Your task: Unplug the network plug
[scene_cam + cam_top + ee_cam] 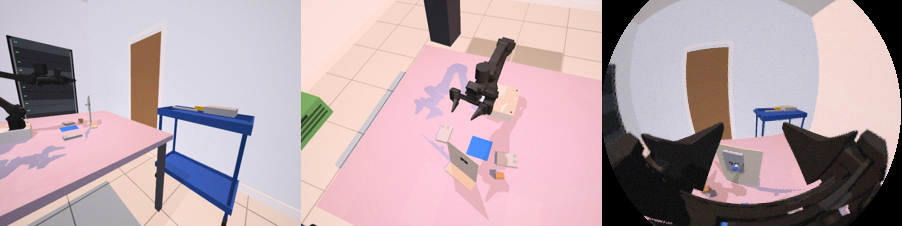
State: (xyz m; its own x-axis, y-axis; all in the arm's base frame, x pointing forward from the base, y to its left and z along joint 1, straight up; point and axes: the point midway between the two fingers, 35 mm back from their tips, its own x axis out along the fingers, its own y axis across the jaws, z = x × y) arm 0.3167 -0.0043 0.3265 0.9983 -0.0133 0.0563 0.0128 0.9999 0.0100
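My gripper tip is 20 cm above the network plug, 8 cm short of it and 5 cm to the right of it. Round my gripper tip: blue marked square: 40 cm below, 8 cm behind, 7 cm to the left; upright panel: 27 cm below, 10 cm ahead, 5 cm to the left; small orange block: 38 cm below, 22 cm to the left, 2 cm ahead.
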